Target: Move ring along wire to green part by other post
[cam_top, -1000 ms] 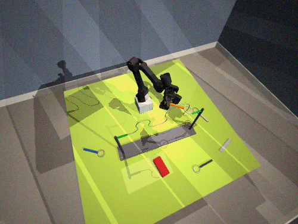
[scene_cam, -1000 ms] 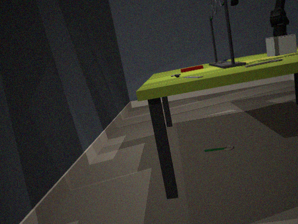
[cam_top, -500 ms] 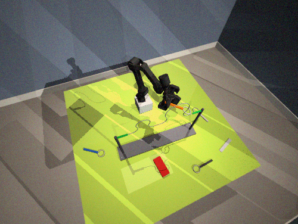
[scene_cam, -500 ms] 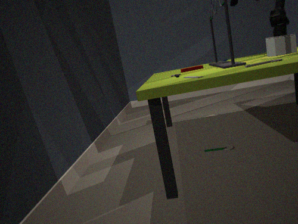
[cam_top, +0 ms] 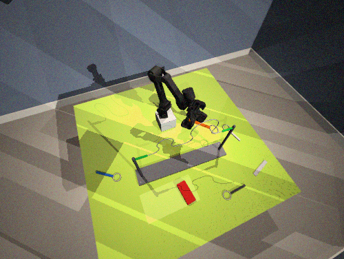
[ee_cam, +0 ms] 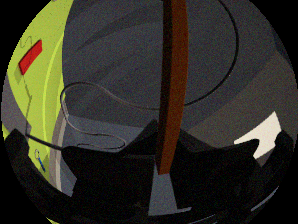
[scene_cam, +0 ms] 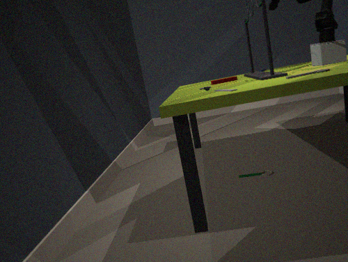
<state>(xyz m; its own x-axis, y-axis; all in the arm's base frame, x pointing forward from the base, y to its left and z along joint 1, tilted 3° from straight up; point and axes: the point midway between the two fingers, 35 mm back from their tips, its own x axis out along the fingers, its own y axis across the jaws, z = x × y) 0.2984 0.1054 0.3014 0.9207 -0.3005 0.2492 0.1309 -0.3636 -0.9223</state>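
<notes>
Right now the orange-handled ring is 8 cm to the left of my gripper tip and 3 cm below it. Also, from my gripper tip: blue-handled ring 4 cm ahead, 53 cm to the right, 43 cm below; then red block 24 cm ahead, 5 cm to the right, 42 cm below; then dark-handled ring 30 cm ahead, 25 cm to the left, 43 cm below.
</notes>
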